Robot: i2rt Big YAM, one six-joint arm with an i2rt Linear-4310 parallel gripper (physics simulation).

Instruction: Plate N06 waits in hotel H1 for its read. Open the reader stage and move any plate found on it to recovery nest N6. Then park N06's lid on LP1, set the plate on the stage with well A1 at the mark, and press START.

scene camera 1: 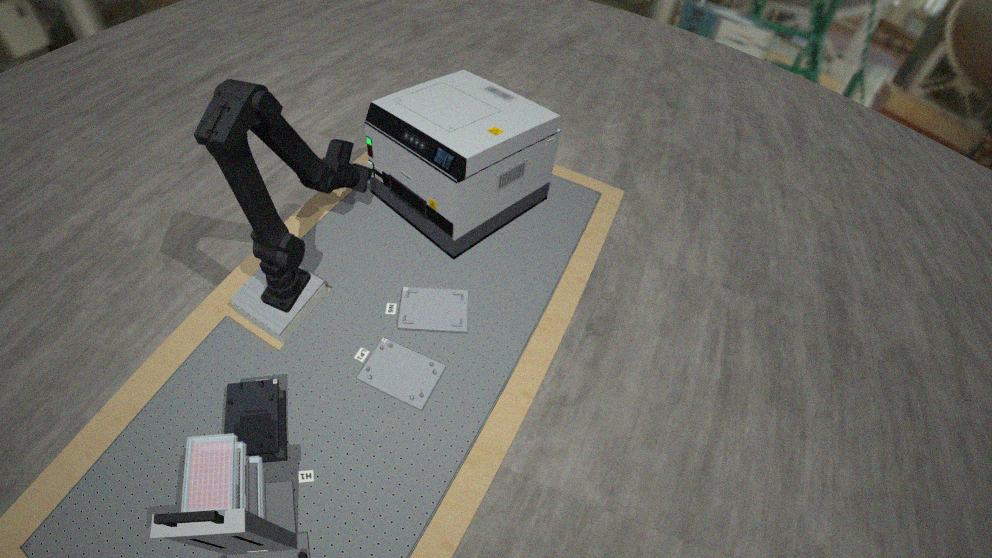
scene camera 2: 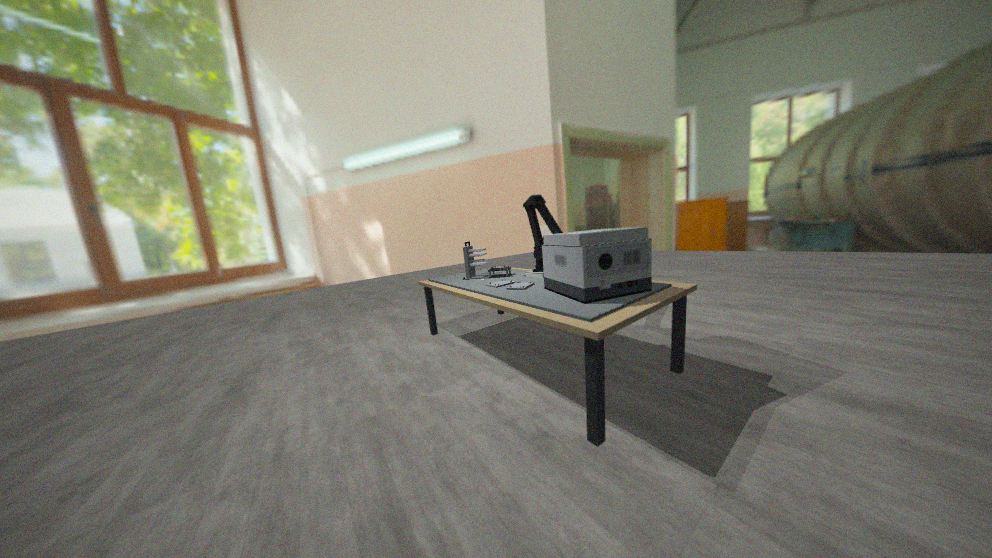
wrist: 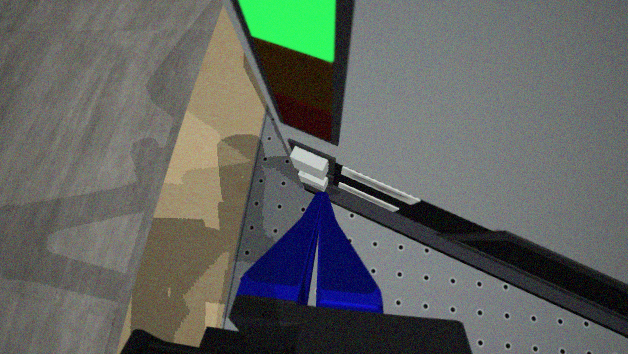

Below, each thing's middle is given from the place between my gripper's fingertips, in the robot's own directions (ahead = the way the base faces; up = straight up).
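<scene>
I find the reader [scene camera 1: 461, 207] 11 cm to the left of my hand, 24 cm ahead of it and 4 cm above it. The dark panel [wrist: 574, 281] is 15 cm ahead of my hand as well as 6 cm to the right of it, and 1 cm above. Going by their middles, the N6 plate nest [scene camera 1: 422, 309] is the farthest from my hand of the things named here: 32 cm to the right, 33 cm ahead and 8 cm below. The grey button [wrist: 313, 169] is 1 cm above my hand and 2 cm to the left of it, and of these things it is the nearest to my hand, going by their middles.
</scene>
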